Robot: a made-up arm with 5 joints. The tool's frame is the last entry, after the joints.
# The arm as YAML. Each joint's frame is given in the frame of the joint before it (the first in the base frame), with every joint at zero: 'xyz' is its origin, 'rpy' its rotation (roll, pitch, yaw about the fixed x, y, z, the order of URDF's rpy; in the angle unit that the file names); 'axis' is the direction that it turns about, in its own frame. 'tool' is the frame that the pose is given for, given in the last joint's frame.
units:
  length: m
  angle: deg
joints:
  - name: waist
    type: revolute
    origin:
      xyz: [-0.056, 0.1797, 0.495]
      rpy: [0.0, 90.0, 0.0]
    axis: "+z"
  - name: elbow
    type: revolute
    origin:
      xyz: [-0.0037, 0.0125, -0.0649]
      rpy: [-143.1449, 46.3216, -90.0]
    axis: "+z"
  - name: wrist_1
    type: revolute
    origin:
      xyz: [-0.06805, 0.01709, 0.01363]
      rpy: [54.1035, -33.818, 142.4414]
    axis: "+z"
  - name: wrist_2
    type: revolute
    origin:
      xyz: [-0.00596, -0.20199, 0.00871]
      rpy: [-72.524, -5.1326, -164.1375]
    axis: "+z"
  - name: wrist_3
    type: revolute
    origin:
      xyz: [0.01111, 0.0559, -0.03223]
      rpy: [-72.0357, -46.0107, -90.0]
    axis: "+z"
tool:
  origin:
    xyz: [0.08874, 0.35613, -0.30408]
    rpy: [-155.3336, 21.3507, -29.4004]
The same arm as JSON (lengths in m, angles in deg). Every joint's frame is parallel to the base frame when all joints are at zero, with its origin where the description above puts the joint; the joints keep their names.
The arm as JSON. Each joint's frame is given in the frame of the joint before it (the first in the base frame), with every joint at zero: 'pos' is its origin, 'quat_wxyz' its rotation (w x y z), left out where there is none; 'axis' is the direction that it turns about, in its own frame. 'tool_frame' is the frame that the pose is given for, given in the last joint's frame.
{"length_unit": "m", "angle_unit": "deg", "joints": [
  {"joint": "waist", "pos": [-0.056, 0.1797, 0.495], "axis": "+x"},
  {"joint": "elbow", "pos": [-0.0649, 0.0125, 0.0037], "axis": [-0.552594, 0.578694, -0.599794]},
  {"joint": "wrist_1", "pos": [0.0346, 0.0623, 0.0055], "axis": [-0.997007, -0.0455, 0.0625]},
  {"joint": "wrist_2", "pos": [0.0048, -0.0202, 0.2012], "axis": [-0.250307, 0.209506, 0.945227]},
  {"joint": "wrist_3", "pos": [0.0618, -0.0164, -0.0141], "axis": [0.130599, -0.880192, 0.456296]}
], "tool_frame": {"pos": [-0.2958, 0.1177, -0.3547], "quat_wxyz": [0.259338, -0.423205, -0.853038, -0.161144]}}

